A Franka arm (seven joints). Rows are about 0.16 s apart.
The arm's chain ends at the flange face. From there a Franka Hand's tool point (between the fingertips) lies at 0.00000 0.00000 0.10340 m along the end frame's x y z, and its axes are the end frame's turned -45 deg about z.
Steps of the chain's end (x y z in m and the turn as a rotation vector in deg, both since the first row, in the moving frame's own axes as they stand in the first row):
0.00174 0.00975 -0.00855 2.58 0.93 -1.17
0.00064 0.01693 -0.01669 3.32 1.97 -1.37
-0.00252 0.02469 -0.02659 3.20 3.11 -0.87
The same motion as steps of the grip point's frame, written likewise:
-0.00121 0.00597 -0.00867 1.17 2.48 -1.17
-0.00479 0.01062 -0.01692 0.95 3.74 -1.37
-0.01120 0.01550 -0.02690 0.06 4.46 -0.87

